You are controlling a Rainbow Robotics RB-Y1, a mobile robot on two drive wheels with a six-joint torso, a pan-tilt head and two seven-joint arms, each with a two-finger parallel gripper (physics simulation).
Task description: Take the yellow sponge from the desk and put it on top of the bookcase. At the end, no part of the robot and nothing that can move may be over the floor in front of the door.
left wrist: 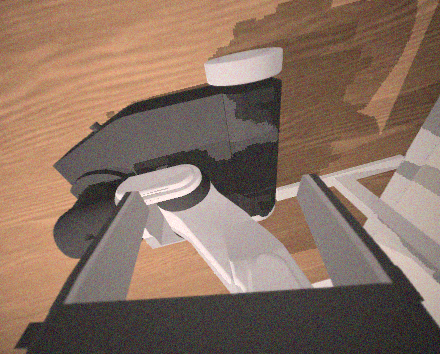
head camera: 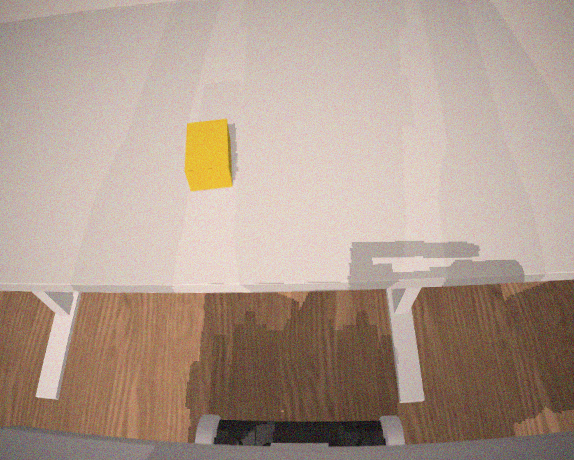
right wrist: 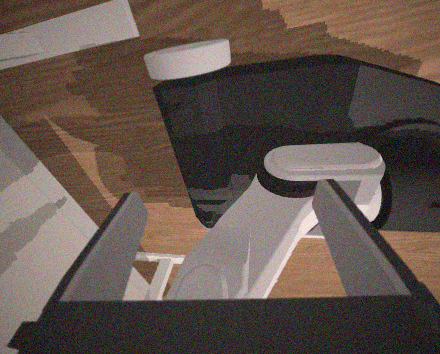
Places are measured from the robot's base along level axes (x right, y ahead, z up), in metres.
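Pixels of known places: left gripper, fingertip midpoint: [left wrist: 219, 193]; right gripper, fingertip midpoint: [right wrist: 225, 197].
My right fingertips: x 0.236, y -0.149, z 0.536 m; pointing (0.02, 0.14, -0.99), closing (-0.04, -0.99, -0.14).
Behind a point stands the place of what it marks.
The yellow sponge [head camera: 207, 152] {x -0.133, y 0.303, z 0.996 m} lies on the white desk [head camera: 310, 200] {x 0.014, y 0.250, z 0.950 m} in the head view, left of the middle and back from the front edge. The desk also shows at the right edge of the left wrist view [left wrist: 420, 185] {x 0.444, y 0.910, z 0.128 m} and at the left edge of the right wrist view [right wrist: 30, 210]. My left gripper [left wrist: 219, 193] {x -0.255, y -0.141, z 0.539 m} is open and empty. My right gripper [right wrist: 225, 197] {x 0.236, y -0.149, z 0.536 m} is open and empty. Both point down past my own base, off the desk's front side, away from the sponge. The bookcase and the door do not show in these views.
Two white desk feet [head camera: 52, 355] [head camera: 410, 355] stand on the wooden floor [head camera: 135, 350] {x -0.581, y 0.328, z 0.001 m} below the desk's front edge. My dark wheeled base [head camera: 300, 432] {x 0.002, y 0.042, z 0.191 m} [left wrist: 175, 125] {x -0.176, y -0.209, z 0.169 m} [right wrist: 260, 100] {x 0.172, y -0.167, z 0.169 m} is close in front of the desk, between the feet. Shadows fall on the desk's front right part.
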